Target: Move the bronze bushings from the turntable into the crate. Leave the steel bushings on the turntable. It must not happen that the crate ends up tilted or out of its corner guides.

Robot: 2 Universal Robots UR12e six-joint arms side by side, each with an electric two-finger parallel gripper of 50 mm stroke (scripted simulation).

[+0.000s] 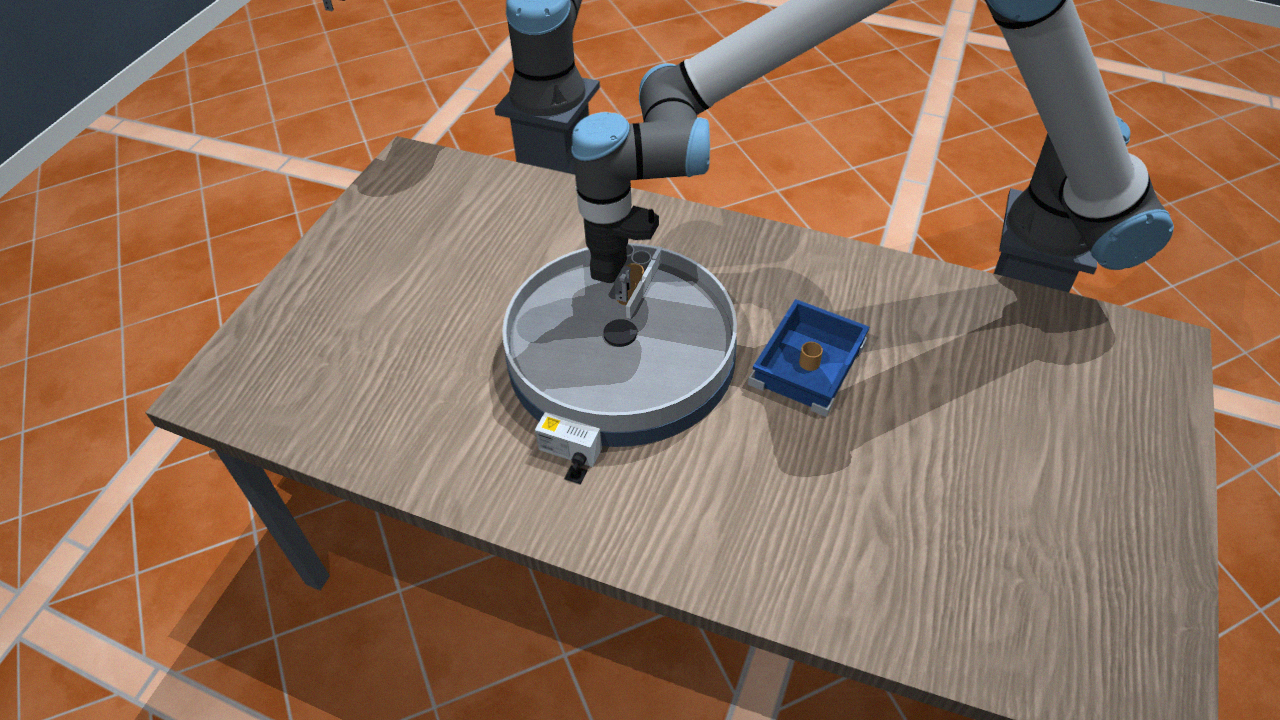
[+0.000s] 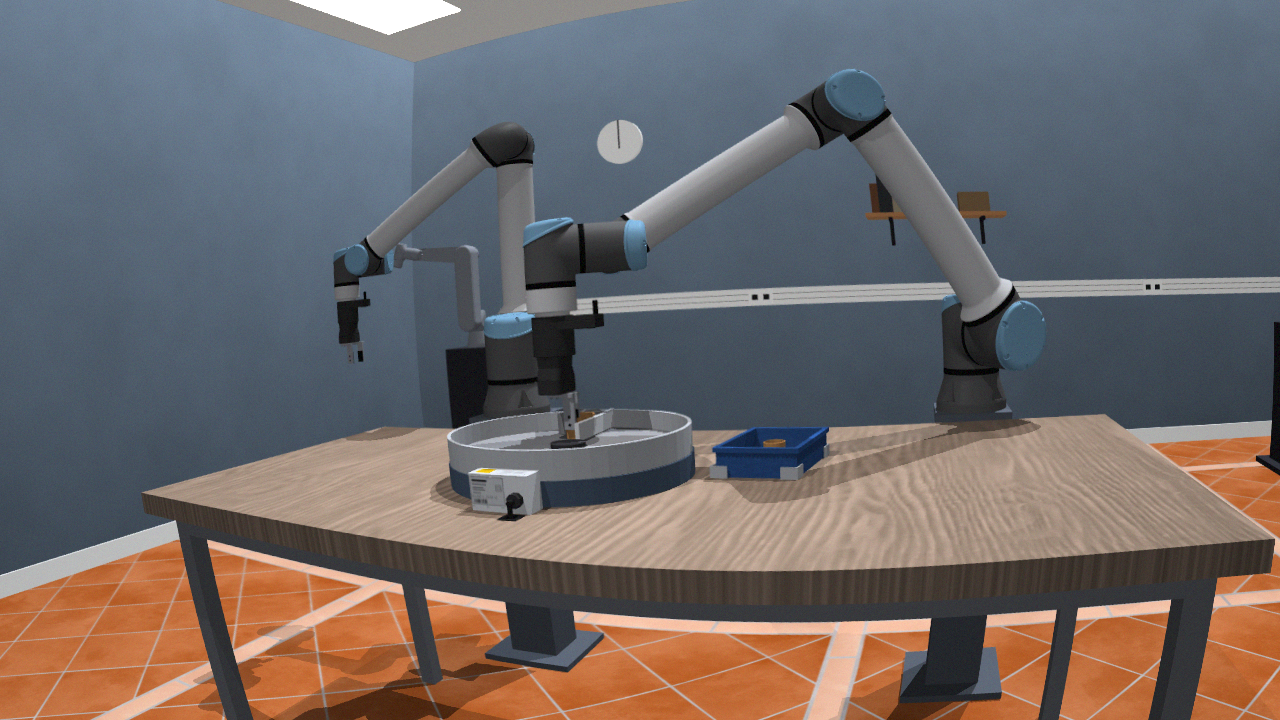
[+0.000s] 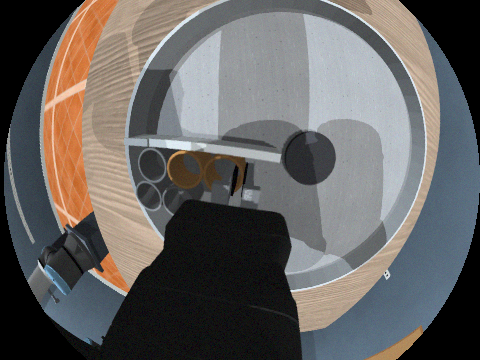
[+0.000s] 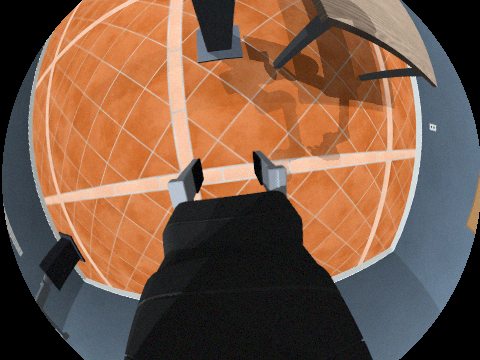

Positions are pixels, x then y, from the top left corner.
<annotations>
left gripper: image 1; image 2; image 3 241, 172; not seen in image 4 (out of frame)
blue crate: image 1; image 2; not seen in image 3 (out of frame); not seen in image 4 (out of frame)
same spot on left gripper: (image 2: 571, 414) = (image 1: 622, 290)
same spot on blue crate: (image 2: 744, 455) = (image 1: 781, 381)
</annotations>
